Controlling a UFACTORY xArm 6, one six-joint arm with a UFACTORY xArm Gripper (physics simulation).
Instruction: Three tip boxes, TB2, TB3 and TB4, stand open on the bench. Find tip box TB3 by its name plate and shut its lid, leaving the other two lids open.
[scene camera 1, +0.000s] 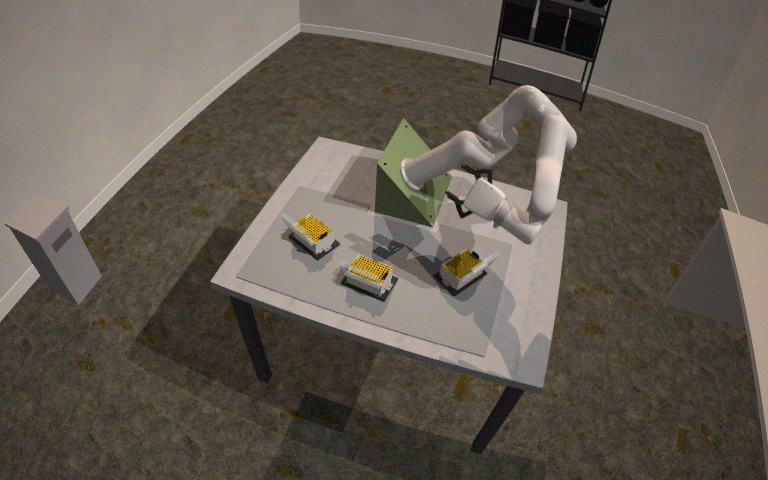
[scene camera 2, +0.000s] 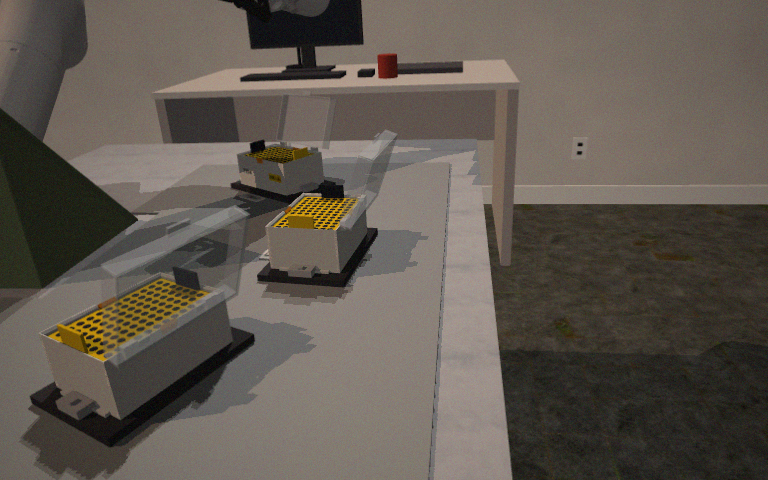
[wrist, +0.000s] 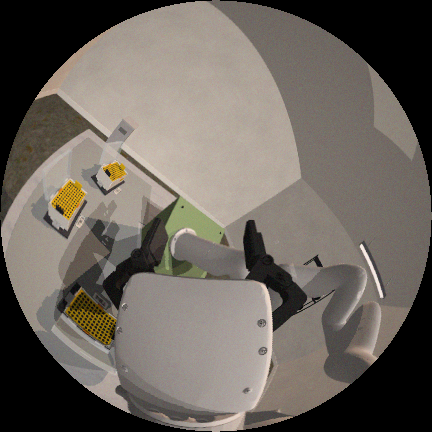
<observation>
In view: the gripper (scene camera 1: 454, 179) and a grey mat (scene camera 2: 346, 375).
The gripper is seen too in the wrist view (wrist: 203, 228). The grey mat is seen too in scene camera 1 (scene camera 1: 418, 305) and in the wrist view (wrist: 52, 264).
</observation>
